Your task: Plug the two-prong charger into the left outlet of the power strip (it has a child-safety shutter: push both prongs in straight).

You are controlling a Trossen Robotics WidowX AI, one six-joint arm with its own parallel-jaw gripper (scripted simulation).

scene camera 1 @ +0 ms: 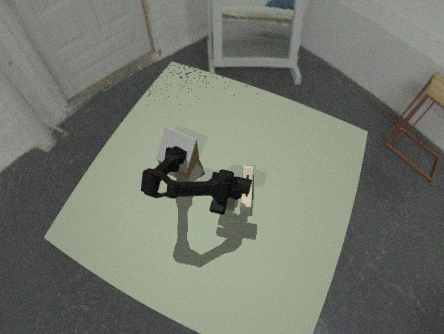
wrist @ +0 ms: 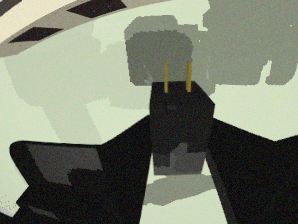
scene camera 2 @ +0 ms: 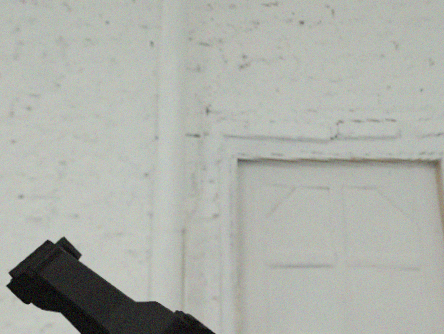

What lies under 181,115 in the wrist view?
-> A two-prong charger.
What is my gripper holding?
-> A two-prong charger.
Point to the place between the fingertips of my gripper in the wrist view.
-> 174,120
